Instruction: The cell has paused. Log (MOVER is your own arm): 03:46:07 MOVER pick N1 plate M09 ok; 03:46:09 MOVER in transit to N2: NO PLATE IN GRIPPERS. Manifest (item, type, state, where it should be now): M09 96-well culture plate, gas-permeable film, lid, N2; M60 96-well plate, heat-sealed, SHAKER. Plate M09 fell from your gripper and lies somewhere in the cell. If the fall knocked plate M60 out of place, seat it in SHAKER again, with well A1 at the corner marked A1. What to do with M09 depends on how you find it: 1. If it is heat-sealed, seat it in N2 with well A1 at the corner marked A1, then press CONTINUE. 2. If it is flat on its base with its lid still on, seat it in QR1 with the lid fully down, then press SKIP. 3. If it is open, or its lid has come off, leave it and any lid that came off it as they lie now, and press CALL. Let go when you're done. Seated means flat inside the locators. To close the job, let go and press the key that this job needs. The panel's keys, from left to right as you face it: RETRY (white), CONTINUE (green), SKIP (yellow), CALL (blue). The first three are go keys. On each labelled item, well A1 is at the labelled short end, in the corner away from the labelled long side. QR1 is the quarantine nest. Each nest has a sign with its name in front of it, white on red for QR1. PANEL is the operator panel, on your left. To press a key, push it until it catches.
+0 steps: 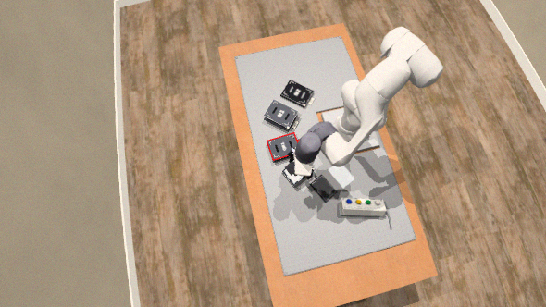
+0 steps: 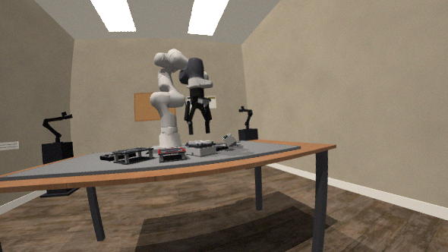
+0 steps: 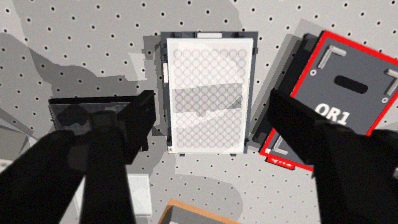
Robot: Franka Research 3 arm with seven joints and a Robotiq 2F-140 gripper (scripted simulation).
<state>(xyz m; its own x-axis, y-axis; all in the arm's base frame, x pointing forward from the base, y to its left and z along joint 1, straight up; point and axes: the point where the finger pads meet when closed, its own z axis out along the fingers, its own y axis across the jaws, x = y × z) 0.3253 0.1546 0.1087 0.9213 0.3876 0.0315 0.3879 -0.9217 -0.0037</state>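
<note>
My gripper is now 220 mm to the right of the blue call key, 210 mm past it and 60 mm above it. The rest, counted from my hand: white 96-well plate 70 mm below, 10 mm behind; then dark plate 120 mm to the left, 120 mm below, 120 mm behind; then QR1 nest 150 mm to the right, 90 mm below, 30 mm ahead.
</note>
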